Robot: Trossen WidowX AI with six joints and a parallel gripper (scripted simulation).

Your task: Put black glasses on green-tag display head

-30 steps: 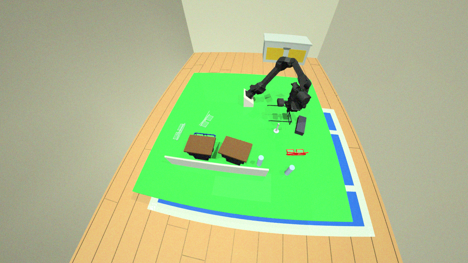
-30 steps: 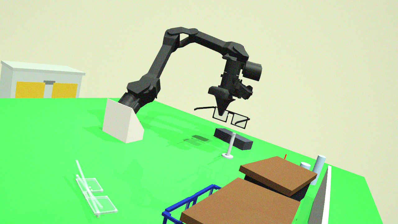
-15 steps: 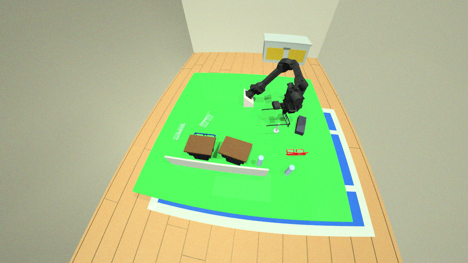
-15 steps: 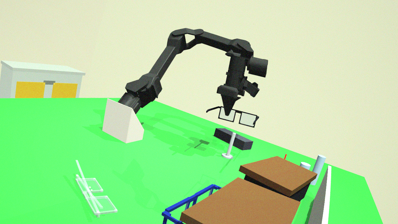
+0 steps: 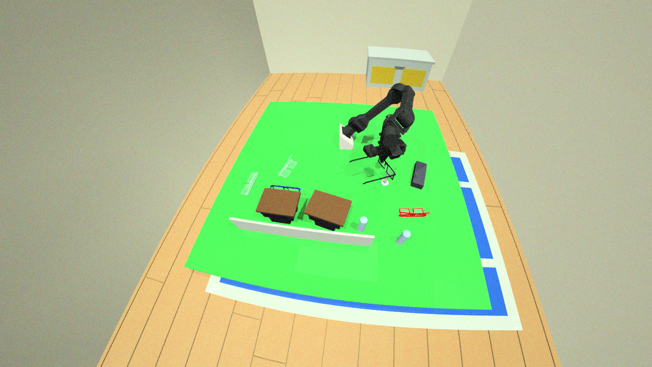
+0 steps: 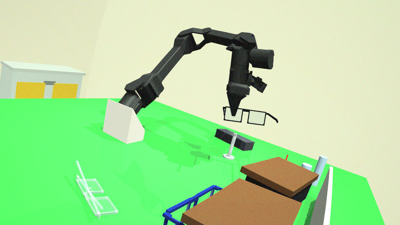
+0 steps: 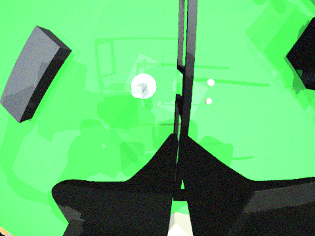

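Right now the white peg is 1 cm ahead of my gripper tip, 4 cm to the left of it and 12 cm below it. From my gripper tip the other things lie so: low white wall: 29 cm ahead, 38 cm to the right, 9 cm below; then dark block: 2 cm behind, 24 cm to the left, 13 cm below.
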